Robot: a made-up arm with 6 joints.
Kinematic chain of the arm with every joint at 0, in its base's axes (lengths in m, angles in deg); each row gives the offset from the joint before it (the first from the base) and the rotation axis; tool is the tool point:
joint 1: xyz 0 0 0.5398 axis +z
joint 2: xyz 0 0 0 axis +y
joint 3: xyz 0 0 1.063 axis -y
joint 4: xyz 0 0 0 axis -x
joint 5: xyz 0.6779 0 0 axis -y
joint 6: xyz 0 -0.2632 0 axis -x
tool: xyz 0 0 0
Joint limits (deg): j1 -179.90..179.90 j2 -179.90..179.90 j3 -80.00..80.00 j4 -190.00..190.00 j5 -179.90..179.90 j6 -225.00..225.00
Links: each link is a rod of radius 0.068 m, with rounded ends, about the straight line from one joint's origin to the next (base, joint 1, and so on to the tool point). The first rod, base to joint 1, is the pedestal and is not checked.
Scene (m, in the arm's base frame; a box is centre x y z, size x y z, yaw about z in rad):
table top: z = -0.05
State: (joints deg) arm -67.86 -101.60 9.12 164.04 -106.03 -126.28
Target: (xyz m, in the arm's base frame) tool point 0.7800 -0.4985 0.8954
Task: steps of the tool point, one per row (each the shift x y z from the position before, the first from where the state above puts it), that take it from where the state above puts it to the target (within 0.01 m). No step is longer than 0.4 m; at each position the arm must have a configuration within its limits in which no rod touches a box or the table.
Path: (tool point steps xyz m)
1: 0.0345 -0.1910 0.3352
2: 0.0822 -0.2566 0.2558
3: 0.1235 -0.2916 0.1600
4: 0.1530 -0.2965 0.0585
5: 0.1677 -0.2740 -0.0397
6: 0.1649 -0.2287 -0.1255
7: 0.1458 -0.1686 -0.1924
8: 0.1127 -0.1014 -0.2362
9: 0.0695 -0.0348 -0.2548

